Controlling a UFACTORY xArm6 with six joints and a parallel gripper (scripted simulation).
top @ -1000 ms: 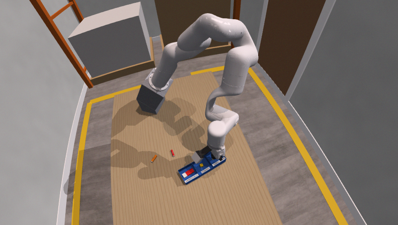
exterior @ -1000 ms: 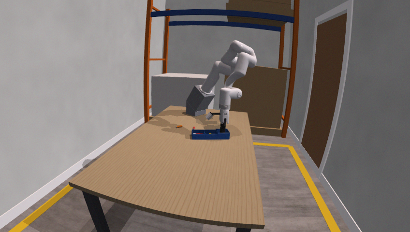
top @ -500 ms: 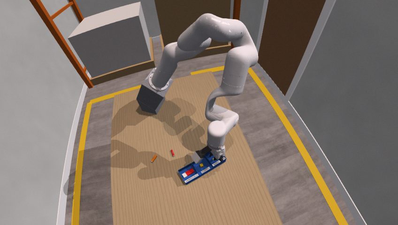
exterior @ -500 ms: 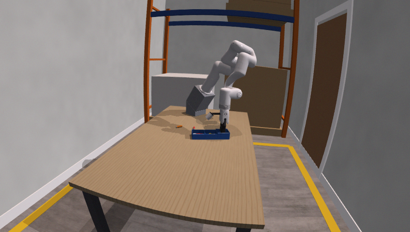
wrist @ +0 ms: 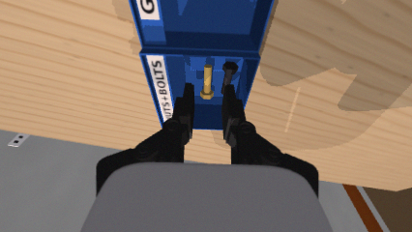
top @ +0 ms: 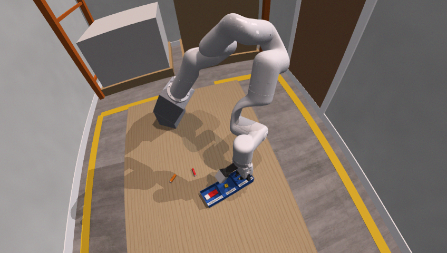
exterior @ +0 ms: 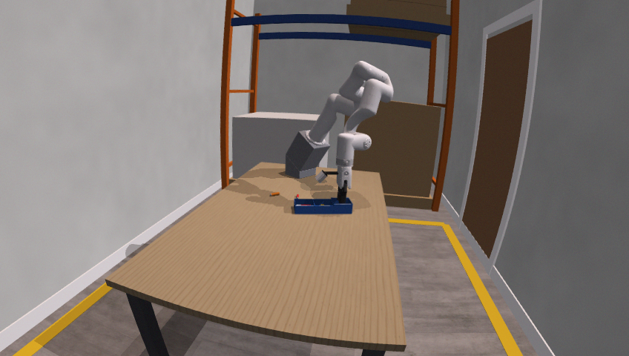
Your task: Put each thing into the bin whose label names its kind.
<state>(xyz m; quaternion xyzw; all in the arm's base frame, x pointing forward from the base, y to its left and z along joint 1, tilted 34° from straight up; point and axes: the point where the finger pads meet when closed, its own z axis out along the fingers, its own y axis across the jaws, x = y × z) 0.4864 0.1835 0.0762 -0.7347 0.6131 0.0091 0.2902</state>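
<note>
My hand is 5 cm above the brass bolt and 1 cm to the right of it. From my hand the other things lie so: eraser (17 cm to the right, 5 cm below, 5 cm ahead); black bolt (5 cm below, 2 cm behind, 1 cm to the right); yellow die (8 cm to the right, 4 cm below, 2 cm ahead).
</note>
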